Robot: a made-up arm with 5 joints. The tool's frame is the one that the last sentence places.
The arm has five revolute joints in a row. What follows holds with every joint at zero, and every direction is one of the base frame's. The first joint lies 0.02 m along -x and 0.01 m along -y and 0.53 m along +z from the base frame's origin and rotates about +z. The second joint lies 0.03 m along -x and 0.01 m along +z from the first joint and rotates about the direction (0, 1, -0.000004). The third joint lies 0.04 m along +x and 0.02 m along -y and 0.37 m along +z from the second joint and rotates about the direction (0, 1, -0.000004). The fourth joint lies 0.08 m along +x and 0.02 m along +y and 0.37 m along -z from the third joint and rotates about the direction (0, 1, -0.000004). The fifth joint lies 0.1 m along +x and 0.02 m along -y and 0.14 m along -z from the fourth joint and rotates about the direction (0, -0.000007, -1). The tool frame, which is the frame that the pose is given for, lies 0.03 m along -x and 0.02 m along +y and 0.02 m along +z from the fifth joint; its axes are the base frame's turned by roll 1.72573, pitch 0.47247 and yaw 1.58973 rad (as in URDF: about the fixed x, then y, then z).
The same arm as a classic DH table. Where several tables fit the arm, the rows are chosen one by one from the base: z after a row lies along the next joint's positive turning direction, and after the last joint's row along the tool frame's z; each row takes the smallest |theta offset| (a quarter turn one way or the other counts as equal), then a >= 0, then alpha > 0; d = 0 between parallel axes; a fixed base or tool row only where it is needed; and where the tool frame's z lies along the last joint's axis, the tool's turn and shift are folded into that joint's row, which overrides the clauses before.
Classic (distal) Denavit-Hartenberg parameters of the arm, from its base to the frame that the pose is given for. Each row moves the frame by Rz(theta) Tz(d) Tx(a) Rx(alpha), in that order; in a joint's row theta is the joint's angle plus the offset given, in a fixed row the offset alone. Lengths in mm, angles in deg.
base (fixed): d 0.0  theta_offset 26.57  a -22.4  alpha 0.00
joint 1: d 540.0  theta_offset -26.57  a -30.0  alpha -90.00
joint 2: d 0.0  theta_offset -83.83  a 372.2  alpha 0.00
joint 3: d 0.0  theta_offset -18.37  a -378.5  alpha 0.00
joint 4: d -20.0  theta_offset -77.80  a -100.0  alpha 90.00
joint 5: d 124.3  theta_offset -87.02  a -18.4  alpha 82.10
tool (fixed): d -31.3  theta_offset 152.65  a 0.0  alpha 0.00

